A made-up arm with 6 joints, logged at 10 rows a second.
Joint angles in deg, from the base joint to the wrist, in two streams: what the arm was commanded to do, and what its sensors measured. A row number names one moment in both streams.
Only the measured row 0 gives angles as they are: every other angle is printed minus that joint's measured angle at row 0.
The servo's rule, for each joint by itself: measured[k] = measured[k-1] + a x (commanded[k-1-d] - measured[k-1]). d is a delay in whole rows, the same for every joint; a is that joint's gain. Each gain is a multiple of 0.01, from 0.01 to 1. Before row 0 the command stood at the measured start. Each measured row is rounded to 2 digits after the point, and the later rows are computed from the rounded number. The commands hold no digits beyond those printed.
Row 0, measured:
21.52 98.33 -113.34 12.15 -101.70 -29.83
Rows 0 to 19, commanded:
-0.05 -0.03 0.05 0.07 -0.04 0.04
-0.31 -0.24 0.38 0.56 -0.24 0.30
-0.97 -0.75 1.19 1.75 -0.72 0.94
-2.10 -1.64 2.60 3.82 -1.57 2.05
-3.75 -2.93 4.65 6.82 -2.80 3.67
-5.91 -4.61 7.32 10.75 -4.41 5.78
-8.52 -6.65 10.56 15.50 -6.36 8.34
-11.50 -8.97 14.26 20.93 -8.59 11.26
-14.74 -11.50 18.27 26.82 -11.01 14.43
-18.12 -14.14 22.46 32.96 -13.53 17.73
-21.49 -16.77 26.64 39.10 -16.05 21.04
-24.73 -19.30 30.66 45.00 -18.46 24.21
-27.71 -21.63 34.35 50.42 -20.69 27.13
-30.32 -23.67 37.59 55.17 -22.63 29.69
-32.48 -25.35 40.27 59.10 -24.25 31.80
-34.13 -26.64 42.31 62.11 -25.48 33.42
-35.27 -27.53 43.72 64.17 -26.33 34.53
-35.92 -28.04 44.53 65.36 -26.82 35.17
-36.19 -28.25 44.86 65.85 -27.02 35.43
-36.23 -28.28 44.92 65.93 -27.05 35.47
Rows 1 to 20, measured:
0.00 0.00 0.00 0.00 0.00 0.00
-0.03 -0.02 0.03 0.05 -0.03 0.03
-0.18 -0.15 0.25 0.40 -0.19 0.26
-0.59 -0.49 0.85 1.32 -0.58 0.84
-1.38 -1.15 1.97 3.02 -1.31 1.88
-2.61 -2.16 3.69 5.60 -2.41 3.42
-4.33 -3.56 6.01 9.10 -3.89 5.45
-6.51 -5.32 8.92 13.45 -5.72 7.94
-9.10 -7.40 12.34 18.54 -7.84 10.80
-12.03 -9.74 16.14 24.17 -10.19 13.92
-15.20 -12.25 20.18 30.15 -12.66 17.20
-18.47 -14.83 24.31 36.24 -15.17 20.50
-21.73 -17.38 28.37 42.20 -17.60 23.69
-24.84 -19.80 32.20 47.79 -19.89 26.65
-27.69 -22.01 35.65 52.81 -21.92 29.26
-30.18 -23.91 38.61 57.09 -23.64 31.44
-32.23 -25.47 40.98 60.50 -25.00 33.14
-33.81 -26.64 42.73 63.00 -25.98 34.34
-34.91 -27.44 43.88 64.60 -26.60 35.05
-35.58 -27.90 44.51 65.45 -26.91 35.38
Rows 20 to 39, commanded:
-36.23 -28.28 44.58 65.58 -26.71 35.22
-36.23 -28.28 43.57 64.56 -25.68 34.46
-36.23 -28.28 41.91 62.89 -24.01 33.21
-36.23 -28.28 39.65 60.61 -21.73 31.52
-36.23 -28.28 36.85 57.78 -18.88 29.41
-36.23 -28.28 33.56 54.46 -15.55 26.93
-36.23 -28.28 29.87 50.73 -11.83 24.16
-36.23 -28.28 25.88 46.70 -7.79 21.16
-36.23 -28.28 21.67 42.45 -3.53 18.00
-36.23 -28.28 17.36 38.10 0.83 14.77
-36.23 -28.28 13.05 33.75 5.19 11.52
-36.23 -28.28 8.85 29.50 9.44 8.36
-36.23 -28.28 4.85 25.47 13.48 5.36
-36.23 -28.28 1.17 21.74 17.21 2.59
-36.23 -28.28 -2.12 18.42 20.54 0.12
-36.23 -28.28 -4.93 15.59 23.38 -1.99
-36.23 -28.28 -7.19 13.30 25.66 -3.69
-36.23 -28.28 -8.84 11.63 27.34 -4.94
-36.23 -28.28 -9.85 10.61 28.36 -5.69
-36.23 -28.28 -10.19 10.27 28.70 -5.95
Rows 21 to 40, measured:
-35.92 -28.12 44.77 65.78 -27.01 35.46
-36.08 -28.21 44.65 65.64 -26.79 35.25
-36.16 -28.25 43.96 64.91 -25.97 34.57
-36.20 -28.27 42.65 63.54 -24.52 33.40
-36.22 -28.28 40.73 61.55 -22.46 31.78
-36.23 -28.28 38.25 58.99 -19.81 29.74
-36.23 -28.28 35.25 55.91 -16.66 27.32
-36.23 -28.28 31.81 52.39 -13.09 24.60
-36.23 -28.28 28.01 48.52 -9.17 21.64
-36.23 -28.28 23.95 44.39 -5.00 18.51
-36.23 -28.28 19.73 40.11 -0.69 15.29
-36.23 -28.28 15.45 35.79 3.66 12.05
-36.23 -28.28 11.23 31.51 7.94 8.88
-36.23 -28.28 7.15 27.40 12.04 5.85
-36.23 -28.28 3.32 23.55 15.87 3.05
-36.23 -28.28 -0.16 20.06 19.33 0.53
-36.23 -28.28 -3.21 17.02 22.33 -1.64
-36.23 -28.28 -5.76 14.49 24.79 -3.40
-36.23 -28.28 -7.73 12.55 26.68 -4.72
-36.23 -28.28 -9.09 11.23 27.92 -5.55

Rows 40 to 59, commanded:
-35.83 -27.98 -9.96 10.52 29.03 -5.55
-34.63 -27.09 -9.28 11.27 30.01 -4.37
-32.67 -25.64 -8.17 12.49 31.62 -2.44
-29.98 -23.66 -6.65 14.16 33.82 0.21
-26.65 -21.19 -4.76 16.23 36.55 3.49
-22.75 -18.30 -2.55 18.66 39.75 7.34
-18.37 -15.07 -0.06 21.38 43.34 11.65
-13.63 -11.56 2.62 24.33 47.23 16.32
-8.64 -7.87 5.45 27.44 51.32 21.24
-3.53 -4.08 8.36 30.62 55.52 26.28
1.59 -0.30 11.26 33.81 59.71 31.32
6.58 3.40 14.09 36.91 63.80 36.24
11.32 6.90 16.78 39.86 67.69 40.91
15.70 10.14 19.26 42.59 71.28 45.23
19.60 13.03 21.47 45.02 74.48 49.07
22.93 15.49 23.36 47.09 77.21 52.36
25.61 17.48 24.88 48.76 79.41 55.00
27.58 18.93 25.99 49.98 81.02 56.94
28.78 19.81 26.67 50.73 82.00 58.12
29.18 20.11 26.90 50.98 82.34 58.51
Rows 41 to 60, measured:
-36.23 -28.28 -9.79 10.58 28.50 -5.89
-36.02 -28.11 -9.90 10.54 28.89 -5.60
-35.30 -27.53 -9.50 11.04 29.72 -4.54
-33.93 -26.45 -8.65 12.03 31.13 -2.73
-31.88 -24.86 -7.37 13.48 33.12 -0.20
-29.16 -22.77 -5.70 15.35 35.66 2.97
-25.83 -20.22 -3.68 17.60 38.69 6.73
-21.95 -17.28 -1.36 20.17 42.13 10.96
-17.62 -14.02 1.19 23.00 45.90 15.57
-12.95 -10.51 3.92 26.02 49.91 20.45
-8.05 -6.84 6.76 29.15 54.06 25.46
-3.04 -3.11 9.64 32.32 58.24 30.50
1.96 0.60 12.49 35.44 62.35 35.44
6.83 4.19 15.24 38.45 66.30 40.14
11.44 7.58 17.81 41.27 69.99 44.52
15.68 10.69 20.15 43.82 73.31 48.43
19.45 13.43 22.20 46.04 76.20 51.81
22.65 15.74 23.92 47.89 78.58 54.55
25.21 17.56 25.24 49.31 80.39 56.61
27.07 18.84 26.16 50.28 81.58 57.91

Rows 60 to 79, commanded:
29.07 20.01 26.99 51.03 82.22 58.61
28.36 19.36 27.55 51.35 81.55 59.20
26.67 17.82 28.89 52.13 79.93 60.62
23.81 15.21 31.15 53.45 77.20 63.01
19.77 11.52 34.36 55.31 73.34 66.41
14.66 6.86 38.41 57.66 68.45 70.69
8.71 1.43 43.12 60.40 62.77 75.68
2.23 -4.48 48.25 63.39 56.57 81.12
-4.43 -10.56 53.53 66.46 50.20 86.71
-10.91 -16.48 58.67 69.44 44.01 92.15
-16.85 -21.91 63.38 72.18 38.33 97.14
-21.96 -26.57 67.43 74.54 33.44 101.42
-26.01 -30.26 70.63 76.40 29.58 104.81
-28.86 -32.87 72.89 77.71 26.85 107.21
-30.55 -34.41 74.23 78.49 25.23 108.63
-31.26 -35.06 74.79 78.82 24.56 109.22
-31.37 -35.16 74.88 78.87 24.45 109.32
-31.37 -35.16 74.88 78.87 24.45 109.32
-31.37 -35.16 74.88 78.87 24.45 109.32
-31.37 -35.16 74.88 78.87 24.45 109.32
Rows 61 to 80, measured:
28.17 19.56 26.63 50.76 82.14 58.43
28.64 19.82 26.86 50.94 82.20 58.58
28.49 19.56 27.30 51.22 81.72 59.11
27.54 18.57 28.32 51.84 80.40 60.41
25.60 16.65 30.13 52.93 78.03 62.65
22.57 13.73 32.84 54.55 74.56 65.88
18.46 9.81 36.40 56.66 70.04 70.02
13.39 5.03 40.70 59.20 64.66 74.89
7.59 -0.39 45.53 62.05 58.67 80.25
1.34 -6.19 50.65 65.05 52.40 85.81
-5.03 -12.06 55.78 68.04 46.19 91.26
-11.18 -17.67 60.64 70.86 40.37 96.32
-16.79 -22.74 64.99 73.36 35.24 100.71
-21.58 -27.03 68.60 75.43 31.05 104.24
-25.37 -30.36 71.35 76.98 27.94 106.79
-28.06 -32.67 73.19 78.01 25.93 108.37
-29.72 -34.03 74.21 78.56 24.92 109.10
-30.58 -34.67 74.64 78.77 24.57 109.29
-30.99 -34.95 74.79 78.84 24.48 109.32
-31.19 -35.07 74.85 78.86 24.46 109.32

